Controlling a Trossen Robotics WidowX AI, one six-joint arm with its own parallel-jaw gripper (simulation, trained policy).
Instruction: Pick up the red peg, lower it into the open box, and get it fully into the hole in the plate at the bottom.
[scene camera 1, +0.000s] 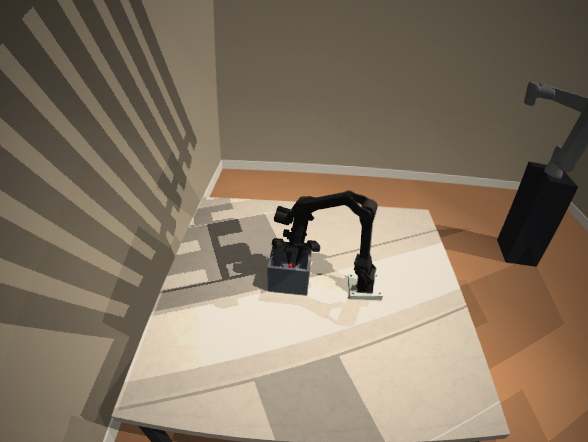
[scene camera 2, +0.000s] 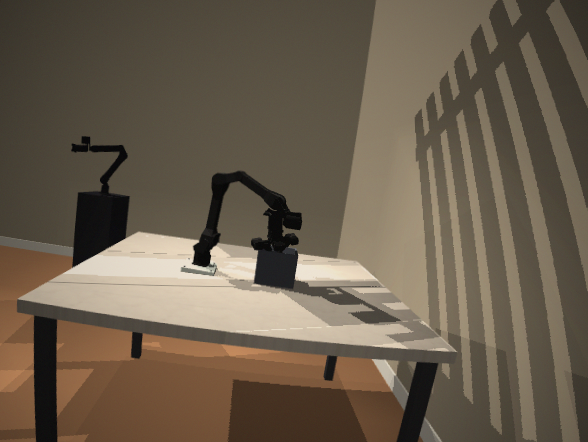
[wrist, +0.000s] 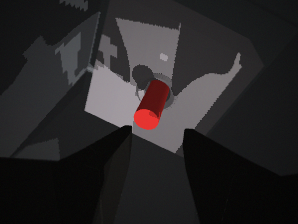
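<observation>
My gripper (scene camera 1: 292, 264) is in view, and that same gripper (scene camera 2: 274, 259) shows again in the wrist view, with the gripper (wrist: 157, 135) there too. There's a dark grey box (scene camera 1: 293, 281) as well; you'd also find the box (scene camera 2: 274, 269) and, from the wrist, the box (wrist: 55, 55). I can see a red peg (wrist: 147, 116), but scene camera 2 does not show the peg, hidden by the dark grey box. And I see a grey plate (wrist: 206, 66), though scene camera 2 misses the plate, which is hidden by the dark grey box.
</observation>
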